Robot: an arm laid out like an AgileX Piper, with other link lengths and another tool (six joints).
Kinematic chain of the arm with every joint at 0, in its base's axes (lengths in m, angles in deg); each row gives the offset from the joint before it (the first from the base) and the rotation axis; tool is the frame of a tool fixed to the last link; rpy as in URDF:
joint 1: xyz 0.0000 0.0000 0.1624 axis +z
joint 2: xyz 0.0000 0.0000 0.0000 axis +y
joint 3: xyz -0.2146 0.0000 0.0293 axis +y
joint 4: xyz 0.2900 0.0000 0.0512 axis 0.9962 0 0.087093
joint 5: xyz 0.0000 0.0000 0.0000 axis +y
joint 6: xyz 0.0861 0.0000 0.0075 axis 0.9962 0 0.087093
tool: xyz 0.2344 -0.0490 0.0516 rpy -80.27 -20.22 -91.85
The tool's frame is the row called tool.
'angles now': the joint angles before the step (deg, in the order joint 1, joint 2, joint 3, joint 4, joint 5, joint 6). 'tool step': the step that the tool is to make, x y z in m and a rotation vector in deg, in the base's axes. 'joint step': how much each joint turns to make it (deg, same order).
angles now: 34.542 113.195 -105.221 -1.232 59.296 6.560
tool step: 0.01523 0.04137 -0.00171 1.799 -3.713 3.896
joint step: 2.158 4.255 -2.959 0.238 -5.394 -1.901
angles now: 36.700 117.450 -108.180 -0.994 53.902 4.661
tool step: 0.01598 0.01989 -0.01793 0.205 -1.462 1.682
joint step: 0.497 5.828 -3.985 0.000 -3.153 -1.341
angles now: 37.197 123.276 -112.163 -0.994 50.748 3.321
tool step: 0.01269 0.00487 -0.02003 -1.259 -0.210 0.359
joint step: 0.000 5.677 -4.859 -0.981 -0.230 -0.287
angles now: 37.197 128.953 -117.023 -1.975 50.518 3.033
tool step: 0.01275 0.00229 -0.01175 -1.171 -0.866 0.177
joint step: 0.000 4.615 -4.599 -1.467 0.002 0.000
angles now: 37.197 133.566 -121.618 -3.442 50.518 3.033
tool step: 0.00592 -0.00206 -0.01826 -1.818 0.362 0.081
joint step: 0.001 4.295 -3.923 -1.231 1.018 0.002
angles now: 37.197 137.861 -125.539 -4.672 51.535 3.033
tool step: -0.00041 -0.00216 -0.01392 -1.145 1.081 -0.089
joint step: 0.000 2.702 -2.595 -0.245 1.452 0.000
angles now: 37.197 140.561 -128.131 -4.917 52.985 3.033
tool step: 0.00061 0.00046 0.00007 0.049 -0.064 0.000
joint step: 0.000 0.190 -0.273 0.001 0.002 -0.001
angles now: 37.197 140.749 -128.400 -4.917 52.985 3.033
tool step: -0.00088 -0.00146 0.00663 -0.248 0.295 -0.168
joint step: 0.000 0.089 -1.672 0.000 1.976 0.000
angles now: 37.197 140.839 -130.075 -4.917 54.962 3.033
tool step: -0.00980 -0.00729 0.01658 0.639 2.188 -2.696
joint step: 0.000 -1.055 -2.785 0.652 5.385 2.536
